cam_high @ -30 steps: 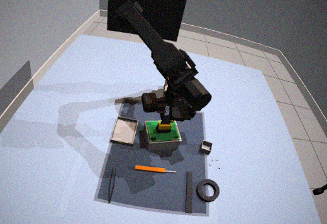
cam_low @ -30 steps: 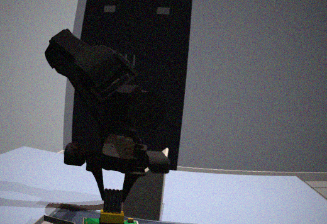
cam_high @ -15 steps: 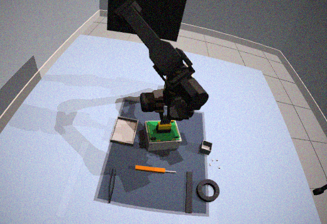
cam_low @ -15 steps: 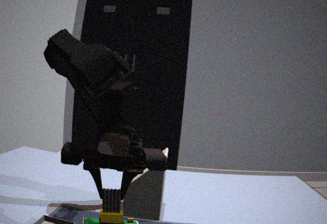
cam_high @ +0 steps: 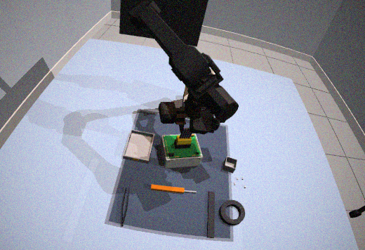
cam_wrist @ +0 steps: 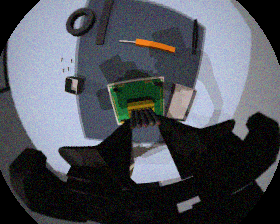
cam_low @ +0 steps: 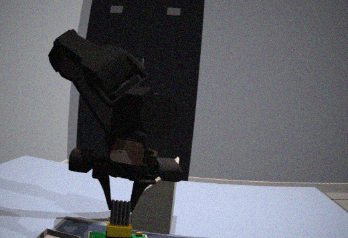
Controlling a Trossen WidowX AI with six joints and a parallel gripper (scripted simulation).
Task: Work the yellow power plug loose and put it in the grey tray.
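Right now the yellow power plug is 4 cm below my gripper tip. From my gripper tip the other things lie so: dark mat 13 cm below, 5 cm ahead, 1 cm to the right; grey tray 14 cm to the right, 12 cm below, 2 cm behind; black bar 21 cm ahead, 12 cm below, 9 cm to the left.
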